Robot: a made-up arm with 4 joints. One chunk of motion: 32 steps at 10 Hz.
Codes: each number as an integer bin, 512 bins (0 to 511) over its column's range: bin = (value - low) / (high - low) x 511, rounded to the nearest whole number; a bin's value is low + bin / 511 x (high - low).
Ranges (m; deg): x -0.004..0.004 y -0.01..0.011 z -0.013..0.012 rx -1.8..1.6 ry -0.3..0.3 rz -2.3..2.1
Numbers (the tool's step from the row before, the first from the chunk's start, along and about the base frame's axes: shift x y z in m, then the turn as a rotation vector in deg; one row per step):
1: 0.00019 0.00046 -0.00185 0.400 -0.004 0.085
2: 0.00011 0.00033 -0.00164 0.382 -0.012 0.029
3: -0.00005 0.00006 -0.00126 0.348 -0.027 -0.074
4: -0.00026 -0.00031 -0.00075 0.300 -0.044 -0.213
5: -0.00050 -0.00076 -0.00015 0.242 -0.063 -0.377
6: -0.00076 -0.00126 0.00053 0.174 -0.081 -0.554
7: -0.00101 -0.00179 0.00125 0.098 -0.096 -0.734
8: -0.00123 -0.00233 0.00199 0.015 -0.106 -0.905
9: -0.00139 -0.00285 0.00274 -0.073 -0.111 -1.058
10: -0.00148 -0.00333 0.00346 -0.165 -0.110 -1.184
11: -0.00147 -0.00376 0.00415 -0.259 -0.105 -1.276
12: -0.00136 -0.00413 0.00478 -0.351 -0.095 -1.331
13: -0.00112 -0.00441 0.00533 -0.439 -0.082 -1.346
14: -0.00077 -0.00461 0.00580 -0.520 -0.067 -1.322
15: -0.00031 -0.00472 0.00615 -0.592 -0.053 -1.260
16: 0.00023 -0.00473 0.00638 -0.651 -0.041 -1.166
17: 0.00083 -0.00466 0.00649 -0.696 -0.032 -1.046
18: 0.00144 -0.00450 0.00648 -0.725 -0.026 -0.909
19: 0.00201 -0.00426 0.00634 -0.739 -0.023 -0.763
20: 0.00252 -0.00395 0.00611 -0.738 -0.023 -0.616
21: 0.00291 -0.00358 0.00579 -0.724 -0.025 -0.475
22: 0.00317 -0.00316 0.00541 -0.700 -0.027 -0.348
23: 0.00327 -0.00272 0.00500 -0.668 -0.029 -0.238
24: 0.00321 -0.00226 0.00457 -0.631 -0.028 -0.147
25: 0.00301 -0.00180 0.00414 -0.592 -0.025 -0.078
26: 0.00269 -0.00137 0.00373 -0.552 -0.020 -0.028
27: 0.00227 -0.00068 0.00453 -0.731 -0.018 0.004
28: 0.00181 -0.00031 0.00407 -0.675 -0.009 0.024
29: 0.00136 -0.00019 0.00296 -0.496 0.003 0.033
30: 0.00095 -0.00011 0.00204 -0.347 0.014 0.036
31: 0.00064 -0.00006 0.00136 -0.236 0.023 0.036
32: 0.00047 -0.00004 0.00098 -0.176 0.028 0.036
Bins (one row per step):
1: 268 255 228 331 252 277
2: 263 251 232 328 245 270
3: 252 245 240 323 233 259
4: 239 236 250 316 218 242
5: 224 225 263 307 202 223
6: 207 213 277 297 187 203
7: 191 200 291 285 174 182
8: 177 187 306 273 165 162
9: 167 174 322 260 161 144
10: 161 162 336 246 162 130
11: 162 152 351 232 166 119
12: 169 143 363 218 175 113
13: 184 136 375 205 186 111
14: 206 131 384 192 198 114
15: 236 128 391 182 210 121
16: 270 128 396 173 221 132
17: 309 130 398 166 228 146
18: 347 134 398 162 233 162
19: 384 140 395 159 236 179
20: 416 147 391 160 236 196
21: 441 156 384 162 234 212
22: 458 166 376 165 233 227
23: 464 177 368 170 231 239
24: 461 188 359 176 232 250
25: 448 200 350 182 234 258
26: 427 210 342 188 238 264
27: 400 227 358 161 240 268
28: 371 236 349 169 248 270
29: 342 239 326 196 258 271
30: 316 241 307 218 267 271
31: 296 242 294 235 275 271
32: 286 242 286 244 279 271

